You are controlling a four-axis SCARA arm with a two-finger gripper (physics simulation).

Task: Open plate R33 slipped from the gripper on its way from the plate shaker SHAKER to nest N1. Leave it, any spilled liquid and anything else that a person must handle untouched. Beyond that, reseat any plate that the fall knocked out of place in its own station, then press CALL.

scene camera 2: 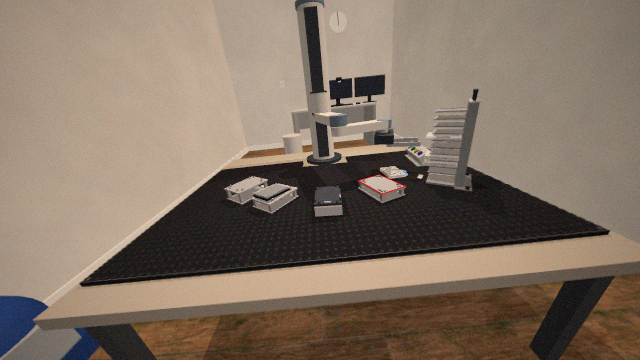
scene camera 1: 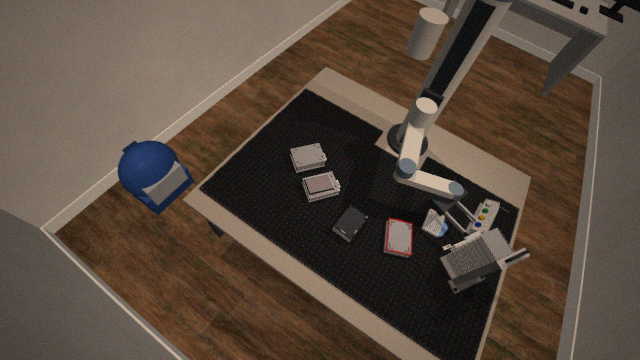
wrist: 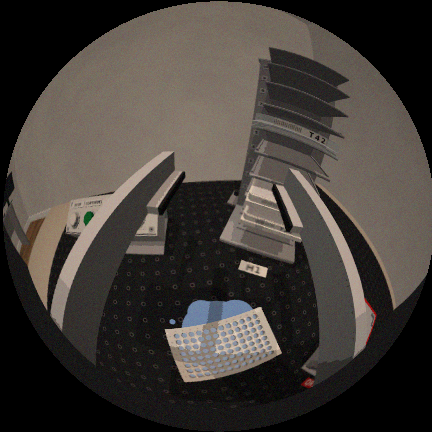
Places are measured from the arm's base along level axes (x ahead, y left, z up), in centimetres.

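Where they show: gripper, between the fingertips: (scene camera 2: 419, 141) (scene camera 1: 470, 226) (wrist: 230, 168); arm's base, origin of its link: (scene camera 2: 324, 159).
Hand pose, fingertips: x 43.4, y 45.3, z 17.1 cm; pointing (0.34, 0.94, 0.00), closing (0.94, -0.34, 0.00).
Things, the pixels of their top centre, and the offset from my fingertips. "pt": a spot on its surface instead.
- button panel, centre of its top: (wrist: 99, 200) (scene camera 1: 489, 215) (scene camera 2: 419, 146) dy +9.6, dx -17.9, dz -7.4 cm
- Open plate R33, centre of its top: (wrist: 225, 349) (scene camera 1: 434, 221) (scene camera 2: 392, 170) dy -11.8, dx -1.7, dz -14.4 cm
- spilled blue liquid, a spot on its surface: (scene camera 2: 404, 173) pt dy -7.6, dx +3.4, dz -14.3 cm
- Plate T42, centre of its top: (wrist: 291, 122) (scene camera 1: 481, 246) (scene camera 2: 443, 133) dy +5.4, dx +9.2, dz +4.8 cm
- red-rimmed station, centre of its top: (scene camera 2: 380, 182) (scene camera 1: 400, 235) dy -23.8, dx +17.1, dz -11.2 cm
- dark device, a spot on its surface: (scene camera 2: 328, 196) (scene camera 1: 349, 224) pt dy -46.6, dx +27.0, dz -10.3 cm
- station with a plate, a spot on its surface: (scene camera 2: 274, 192) (scene camera 1: 318, 189) pt dy -68.2, dx +20.6, dz -9.4 cm
- light station, centre of its top: (scene camera 2: 245, 182) (scene camera 1: 308, 153) dy -84.5, dx +6.1, dz -9.1 cm
My gripper (scene camera 1: 471, 226) (scene camera 2: 418, 141) (wrist: 230, 168) is shut to its narrow stance and empty, with a gap between its fingers. It is above the mat near the button panel (scene camera 1: 492, 206) (scene camera 2: 416, 159) (wrist: 150, 228). The panel has green, yellow and blue buttons; the CALL label is not readable. Open plate R33 (scene camera 1: 433, 222) (scene camera 2: 392, 172) (wrist: 225, 345) lies on the mat beside spilled blue liquid (scene camera 1: 442, 229) (scene camera 2: 404, 173) (wrist: 217, 310). Plate T42 (scene camera 2: 442, 135) (wrist: 300, 134) sits in the hotel H1 (scene camera 1: 472, 260) (scene camera 2: 466, 150) (wrist: 252, 150) and sticks out of its front. Which station is SHAKER is unreadable.
A red-rimmed station (scene camera 1: 399, 237) (scene camera 2: 382, 185) stands near R33. A dark device (scene camera 1: 351, 223) (scene camera 2: 328, 196), a station with a plate (scene camera 1: 320, 185) (scene camera 2: 274, 192) and a light station (scene camera 1: 308, 156) (scene camera 2: 246, 186) stand farther left. More plates (wrist: 262, 200) are low in the hotel.
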